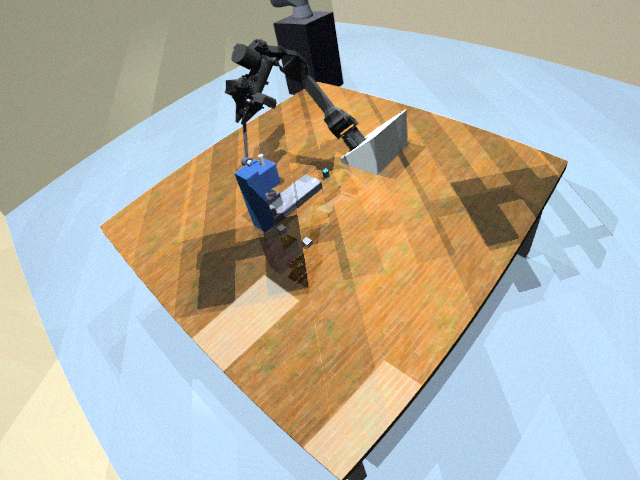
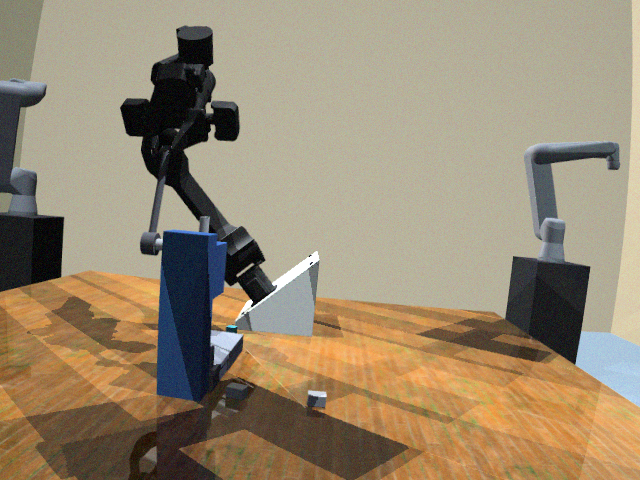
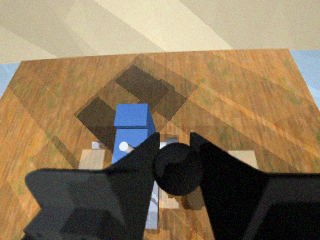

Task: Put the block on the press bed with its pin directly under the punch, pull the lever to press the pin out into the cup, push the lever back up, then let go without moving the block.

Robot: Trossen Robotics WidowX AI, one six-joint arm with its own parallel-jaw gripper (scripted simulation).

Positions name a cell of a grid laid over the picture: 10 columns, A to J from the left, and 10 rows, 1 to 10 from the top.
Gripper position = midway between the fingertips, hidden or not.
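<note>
The gripper (image 2: C4) is visible in further images as well: the gripper (image 1: D3) and the gripper (image 3: F6). A lever (image 2: C6) is in sight too, and image 3 shows the same lever (image 3: F8).
</note>
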